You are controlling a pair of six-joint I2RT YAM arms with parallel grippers.
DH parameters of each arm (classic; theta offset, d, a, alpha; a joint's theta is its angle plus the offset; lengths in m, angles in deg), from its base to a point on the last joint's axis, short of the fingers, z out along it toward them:
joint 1: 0 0.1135 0.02 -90
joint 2: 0 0 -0.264 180
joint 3: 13.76 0 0.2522 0
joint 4: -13.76 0 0.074 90
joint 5: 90 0 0 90
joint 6: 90 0.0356 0 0
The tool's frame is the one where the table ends.
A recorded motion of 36 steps. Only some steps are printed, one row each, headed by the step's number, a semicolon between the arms.
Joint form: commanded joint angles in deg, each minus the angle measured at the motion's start. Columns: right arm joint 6, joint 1, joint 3, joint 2, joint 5, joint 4; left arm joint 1, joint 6, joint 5, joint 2, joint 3, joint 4.
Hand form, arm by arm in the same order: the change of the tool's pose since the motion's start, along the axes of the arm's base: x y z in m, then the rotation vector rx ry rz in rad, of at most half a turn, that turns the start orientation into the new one. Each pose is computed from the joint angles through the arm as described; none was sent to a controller.
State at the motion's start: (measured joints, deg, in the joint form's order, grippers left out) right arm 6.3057 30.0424 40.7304 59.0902 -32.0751 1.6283; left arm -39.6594 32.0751 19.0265 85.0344 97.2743 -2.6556
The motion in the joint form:
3: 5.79 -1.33 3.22 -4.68 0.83 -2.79; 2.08 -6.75 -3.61 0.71 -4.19 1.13
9: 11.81 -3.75 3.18 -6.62 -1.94 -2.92; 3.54 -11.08 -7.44 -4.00 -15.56 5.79
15: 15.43 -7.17 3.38 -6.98 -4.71 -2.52; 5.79 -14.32 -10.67 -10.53 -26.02 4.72
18: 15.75 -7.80 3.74 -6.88 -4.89 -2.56; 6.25 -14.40 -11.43 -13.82 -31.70 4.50
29: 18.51 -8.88 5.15 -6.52 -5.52 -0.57; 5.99 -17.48 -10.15 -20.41 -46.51 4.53
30: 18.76 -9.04 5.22 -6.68 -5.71 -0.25; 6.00 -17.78 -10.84 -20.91 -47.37 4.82
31: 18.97 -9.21 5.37 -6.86 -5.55 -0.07; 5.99 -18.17 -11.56 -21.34 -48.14 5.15
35: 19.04 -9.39 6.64 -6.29 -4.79 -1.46; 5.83 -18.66 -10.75 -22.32 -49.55 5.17
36: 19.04 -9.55 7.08 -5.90 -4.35 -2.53; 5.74 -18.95 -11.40 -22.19 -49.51 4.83
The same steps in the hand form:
3: -0.0100 -0.0122 0.0319 0.0873 0.0077 -0.0583; 0.0198 0.0026 -0.0265 -0.0310 0.1535 0.0835
9: -0.0129 -0.0224 0.0382 0.1585 0.0765 -0.0722; 0.0171 0.0182 -0.0606 -0.0654 0.2429 0.1683
15: -0.0092 -0.0330 0.0415 0.2029 0.1190 -0.0942; 0.0051 0.0443 -0.0933 -0.0587 0.3512 0.2673
18: -0.0079 -0.0349 0.0433 0.2080 0.1198 -0.1026; -0.0040 0.0539 -0.1132 -0.0330 0.3856 0.2942
29: -0.0050 -0.0377 0.0544 0.2545 0.1133 -0.1118; -0.0284 0.0676 -0.1761 0.0299 0.5354 0.2855
30: -0.0054 -0.0383 0.0559 0.2608 0.1085 -0.1106; -0.0299 0.0691 -0.1788 0.0258 0.5389 0.2979
31: -0.0058 -0.0392 0.0577 0.2662 0.1028 -0.1156; -0.0311 0.0704 -0.1812 0.0201 0.5428 0.3104
35: -0.0036 -0.0395 0.0611 0.2618 0.1122 -0.1338; -0.0354 0.0718 -0.1859 0.0215 0.5562 0.2947
36: -0.0020 -0.0398 0.0606 0.2544 0.1266 -0.1467; -0.0350 0.0715 -0.1868 0.0223 0.5642 0.3058

